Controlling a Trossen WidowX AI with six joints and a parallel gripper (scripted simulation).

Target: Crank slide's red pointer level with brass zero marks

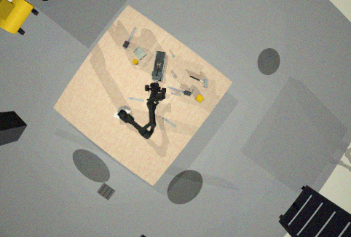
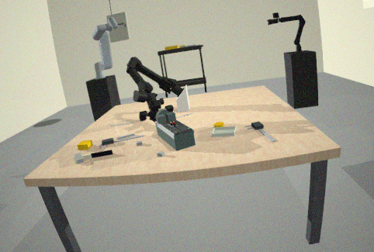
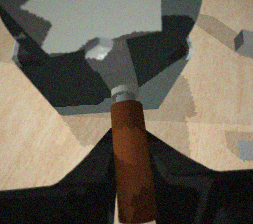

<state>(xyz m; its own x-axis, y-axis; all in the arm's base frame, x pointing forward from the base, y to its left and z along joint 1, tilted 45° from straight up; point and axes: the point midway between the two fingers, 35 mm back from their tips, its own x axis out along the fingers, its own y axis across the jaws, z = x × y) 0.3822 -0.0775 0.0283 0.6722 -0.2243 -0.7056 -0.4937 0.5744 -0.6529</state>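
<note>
Now: the crank 4 cm above my gripper tip. The rest, counted from my gripper tip: red pointer: 16 cm ahead, 11 cm to the left, 5 cm above; then brown crank handle: 2 cm behind, 1 cm to the right, 3 cm above; then yellow disc: 2 cm ahead, 30 cm to the left, 2 cm below.
</note>
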